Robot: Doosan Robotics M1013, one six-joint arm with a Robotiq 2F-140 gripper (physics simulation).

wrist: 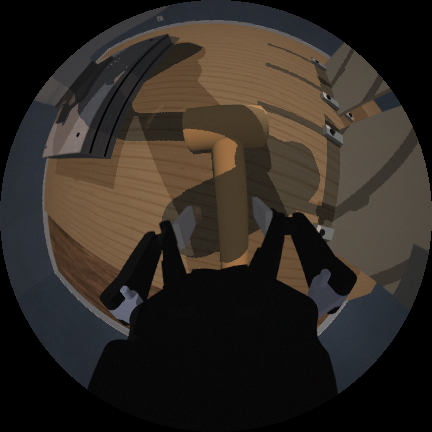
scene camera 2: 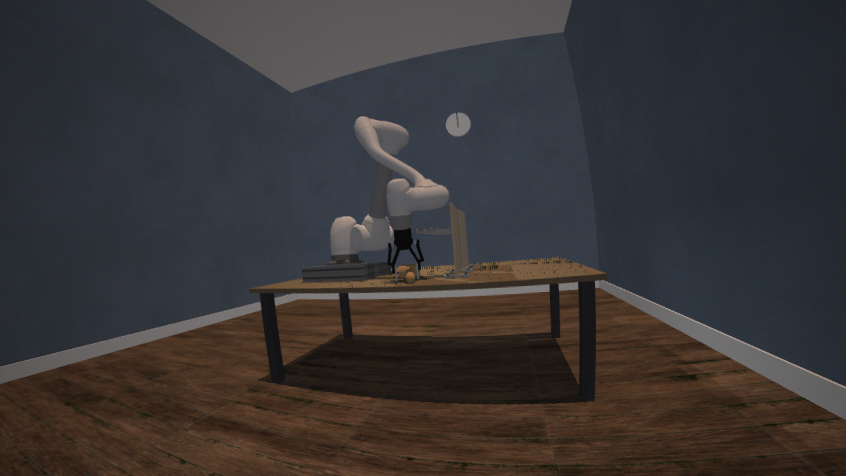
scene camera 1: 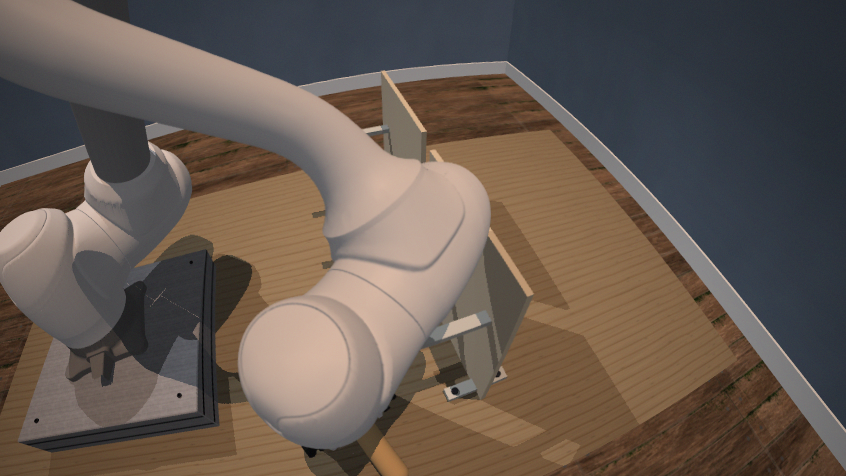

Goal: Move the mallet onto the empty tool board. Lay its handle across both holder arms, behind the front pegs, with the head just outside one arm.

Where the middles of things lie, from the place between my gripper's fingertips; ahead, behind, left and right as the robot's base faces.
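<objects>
Relative to the wooden mallet [wrist: 225, 128], my gripper is now 3 cm below and 2 cm to the right of it.
</objects>
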